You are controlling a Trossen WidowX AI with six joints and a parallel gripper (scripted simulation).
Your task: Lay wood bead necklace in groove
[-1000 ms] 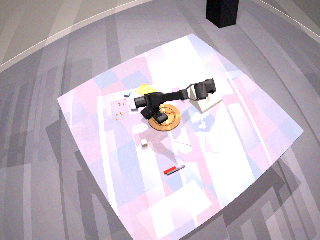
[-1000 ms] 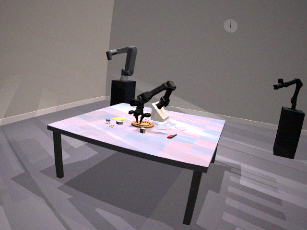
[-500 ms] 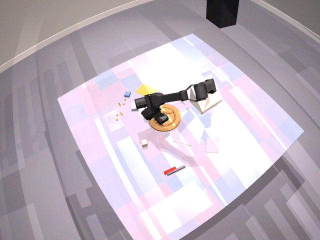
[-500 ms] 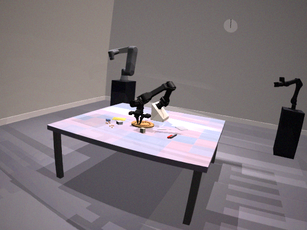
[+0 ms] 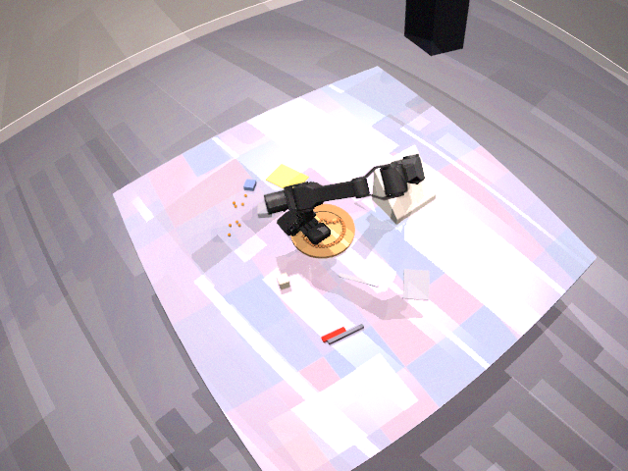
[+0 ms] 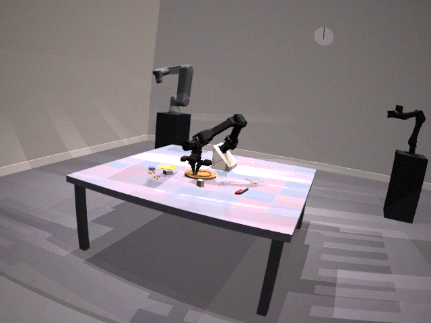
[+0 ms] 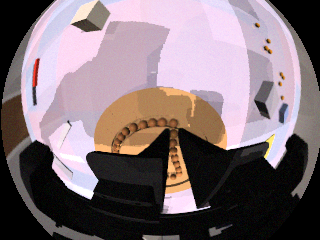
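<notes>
Right now the round bead board is 6 cm behind my gripper tip, 1 cm to the left of it and 1 cm below it. From my gripper tip the other things lie so: cream cube (13 cm ahead, 12 cm to the left); then white block (15 cm to the right, 7 cm ahead); then thin rod (21 cm to the left, 7 cm behind, 1 cm below).
</notes>
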